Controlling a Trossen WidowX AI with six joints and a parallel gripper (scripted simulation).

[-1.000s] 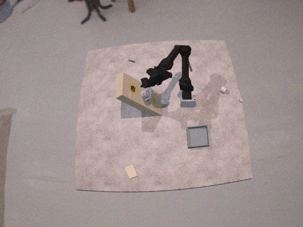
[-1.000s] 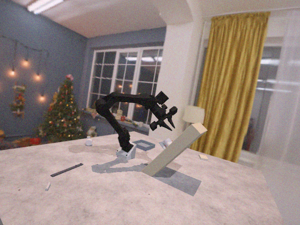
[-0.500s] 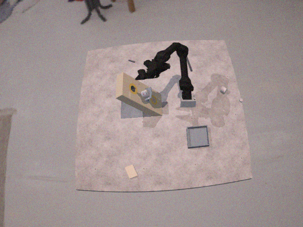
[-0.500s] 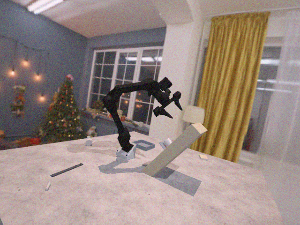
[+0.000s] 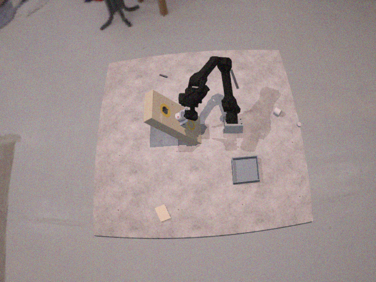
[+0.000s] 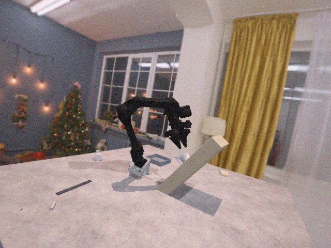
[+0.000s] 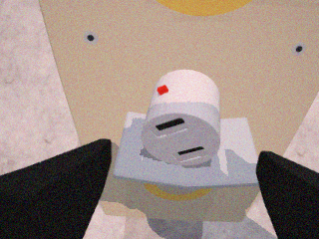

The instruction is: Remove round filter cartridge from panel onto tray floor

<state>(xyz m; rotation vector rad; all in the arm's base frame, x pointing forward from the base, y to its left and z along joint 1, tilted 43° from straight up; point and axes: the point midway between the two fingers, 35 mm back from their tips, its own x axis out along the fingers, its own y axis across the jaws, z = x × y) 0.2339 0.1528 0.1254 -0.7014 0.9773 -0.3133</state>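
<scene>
Right now my gripper tip is 20 mm short of the round filter cartridge and 40 mm above it. Round my gripper tip: service panel 70 mm ahead, 60 mm below; grey tray 330 mm behind, 250 mm to the left, 220 mm below.
</scene>
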